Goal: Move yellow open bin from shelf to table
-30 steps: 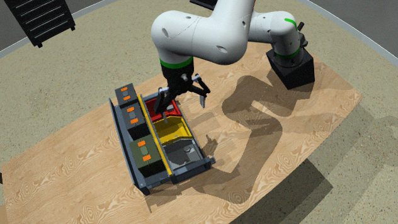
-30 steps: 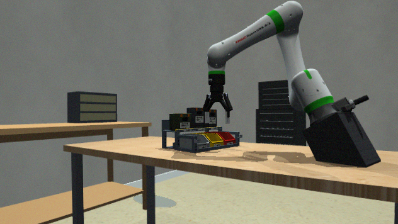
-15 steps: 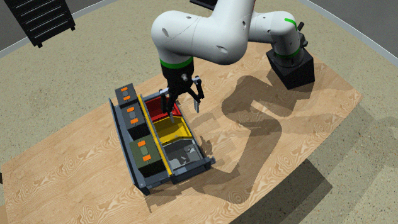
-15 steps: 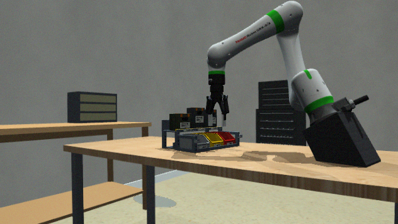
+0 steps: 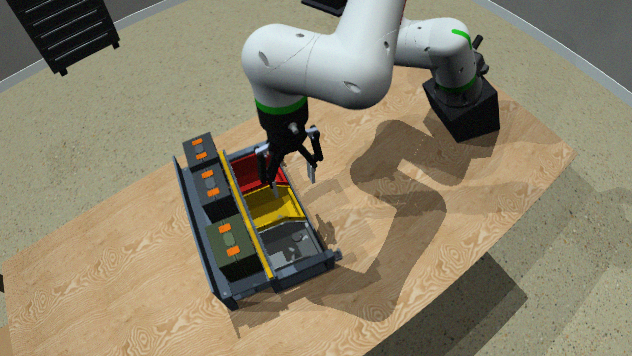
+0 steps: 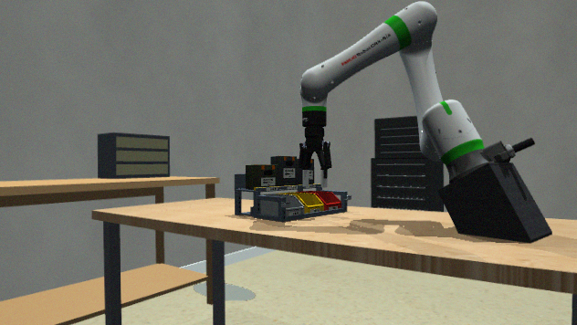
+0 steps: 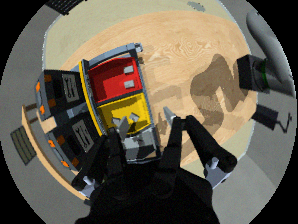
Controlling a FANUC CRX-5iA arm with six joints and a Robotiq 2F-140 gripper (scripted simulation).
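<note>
The yellow open bin is 7 cm ahead of my hand, 3 cm to the right of it and 9 cm below it. The rest, counted from my hand: red bin (3 cm ahead, 14 cm to the right, 9 cm below); then yellow rail (12 cm ahead, 5 cm to the right, 3 cm below); then grey bin (12 cm ahead, 7 cm to the left, 9 cm below).
</note>
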